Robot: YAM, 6 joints.
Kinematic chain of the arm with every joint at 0, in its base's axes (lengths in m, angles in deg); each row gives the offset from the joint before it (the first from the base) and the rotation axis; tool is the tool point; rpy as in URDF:
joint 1: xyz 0 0 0.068 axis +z
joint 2: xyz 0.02 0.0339 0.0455 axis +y
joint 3: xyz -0.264 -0.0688 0 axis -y
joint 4: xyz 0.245 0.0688 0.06 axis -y
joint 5: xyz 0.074 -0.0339 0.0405 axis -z
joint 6: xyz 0.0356 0 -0.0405 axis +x
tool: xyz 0 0 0 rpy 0 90 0
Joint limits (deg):
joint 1: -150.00..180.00
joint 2: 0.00..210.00
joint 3: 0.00..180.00
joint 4: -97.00..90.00
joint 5: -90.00..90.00
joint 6: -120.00..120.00
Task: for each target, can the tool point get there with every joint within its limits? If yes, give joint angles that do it. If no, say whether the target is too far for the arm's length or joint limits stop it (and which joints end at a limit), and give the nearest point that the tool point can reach.
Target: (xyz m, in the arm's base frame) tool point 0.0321 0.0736 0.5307
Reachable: yes | joints 71.08 47.43 92.69 -41.81 10.46 -98.38
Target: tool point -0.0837 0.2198 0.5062
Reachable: yes | joints 118.62 85.16 119.82 -75.68 63.28 20.74
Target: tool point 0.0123 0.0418 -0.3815
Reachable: no: joint limits stop it (at a limit: joint 2) | nearest point 0.0199 0.0678 -0.3335 | short by 0.055 m
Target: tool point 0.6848 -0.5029 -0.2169
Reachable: no: too far | nearest point 0.4848 -0.3560 -0.1181 | short by 0.267 m
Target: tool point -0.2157 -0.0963 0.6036
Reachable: yes | joints 27.25 33.85 105.78 49.32 -21.70 27.34
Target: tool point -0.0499 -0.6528 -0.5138
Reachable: no: too far | nearest point -0.0364 -0.4767 -0.2983 | short by 0.279 m
